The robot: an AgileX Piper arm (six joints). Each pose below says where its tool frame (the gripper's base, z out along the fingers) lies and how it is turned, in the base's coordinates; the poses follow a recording.
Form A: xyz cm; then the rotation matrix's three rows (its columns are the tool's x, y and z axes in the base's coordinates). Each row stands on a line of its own.
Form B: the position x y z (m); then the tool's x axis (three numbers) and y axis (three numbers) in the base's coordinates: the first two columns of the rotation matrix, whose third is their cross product. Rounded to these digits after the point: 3 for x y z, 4 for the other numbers.
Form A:
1:
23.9 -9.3 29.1
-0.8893 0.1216 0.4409
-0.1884 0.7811 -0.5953
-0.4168 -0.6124 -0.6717
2:
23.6 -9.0 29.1
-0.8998 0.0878 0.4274
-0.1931 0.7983 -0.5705
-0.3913 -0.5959 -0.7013
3:
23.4 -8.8 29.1
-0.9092 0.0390 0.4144
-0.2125 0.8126 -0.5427
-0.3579 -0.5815 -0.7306
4:
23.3 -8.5 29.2
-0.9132 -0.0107 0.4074
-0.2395 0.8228 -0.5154
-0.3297 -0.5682 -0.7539
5:
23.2 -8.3 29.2
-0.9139 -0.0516 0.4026
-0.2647 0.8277 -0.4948
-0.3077 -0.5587 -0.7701
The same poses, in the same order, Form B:
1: 0.239 -0.093 0.291 -0.8893 -0.1884 -0.4168 0.1216 0.7811 -0.6124
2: 0.236 -0.090 0.291 -0.8998 -0.1931 -0.3913 0.0878 0.7983 -0.5959
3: 0.234 -0.088 0.291 -0.9092 -0.2125 -0.3579 0.0390 0.8126 -0.5815
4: 0.233 -0.085 0.292 -0.9132 -0.2395 -0.3297 -0.0107 0.8228 -0.5682
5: 0.232 -0.083 0.292 -0.9139 -0.2647 -0.3077 -0.0516 0.8277 -0.5587
